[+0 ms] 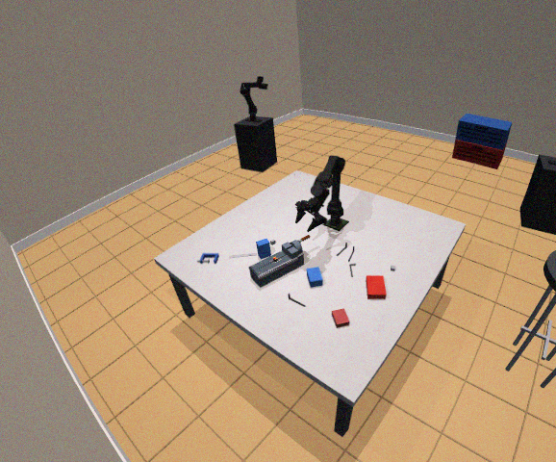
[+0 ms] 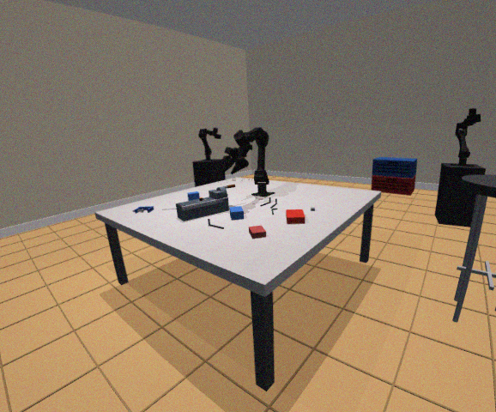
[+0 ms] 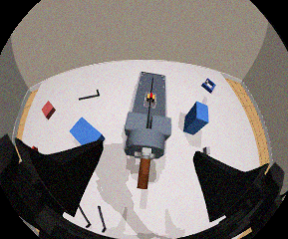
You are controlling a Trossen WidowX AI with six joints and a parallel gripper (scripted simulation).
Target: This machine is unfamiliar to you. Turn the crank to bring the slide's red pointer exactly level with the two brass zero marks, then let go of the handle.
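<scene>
My gripper tip is now 80 mm above the brown crank handle, 20 mm past it and 10 mm to the right of it. Round my gripper tip: red pointer 150 mm ahead, 110 mm below, 70 mm to the right.
</scene>
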